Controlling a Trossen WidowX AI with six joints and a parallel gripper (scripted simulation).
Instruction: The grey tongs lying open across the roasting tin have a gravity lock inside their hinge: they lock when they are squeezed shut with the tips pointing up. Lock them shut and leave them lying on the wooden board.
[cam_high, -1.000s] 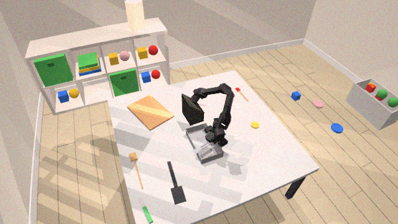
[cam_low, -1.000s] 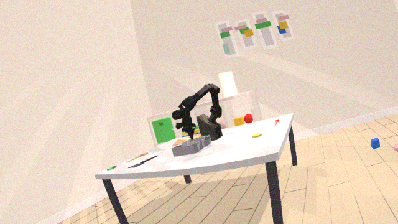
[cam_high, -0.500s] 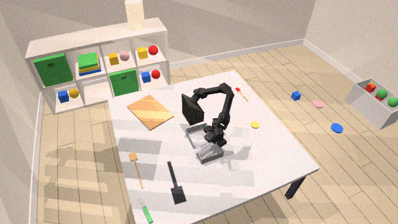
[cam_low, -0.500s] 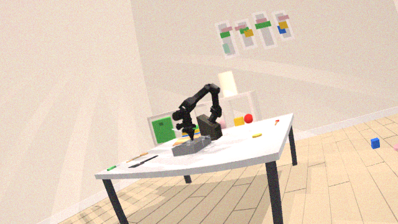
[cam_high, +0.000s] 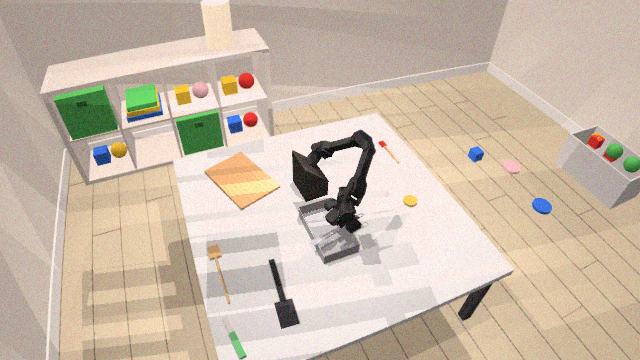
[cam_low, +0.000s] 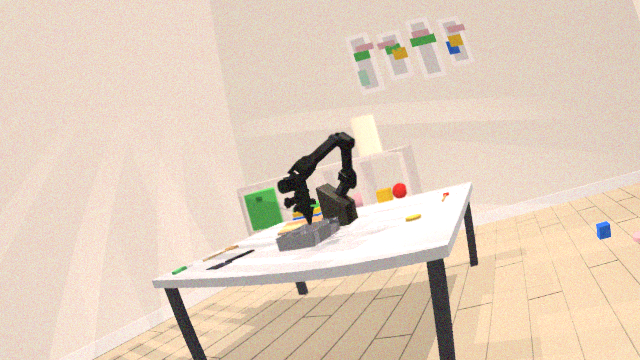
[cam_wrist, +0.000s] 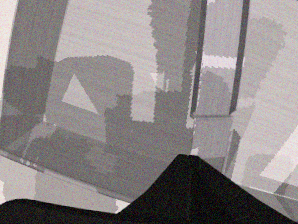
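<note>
My gripper tip is 20 mm past the yellow hinge piece, 10 mm to the right of it and 10 mm above it. From my gripper tip the other things lie so: grey roasting tin (40 mm behind, 50 mm to the right, 50 mm below); yellow disc (120 mm behind, 420 mm to the left, 70 mm below); black spatula (220 mm ahead, 320 mm to the right, 70 mm below).
</note>
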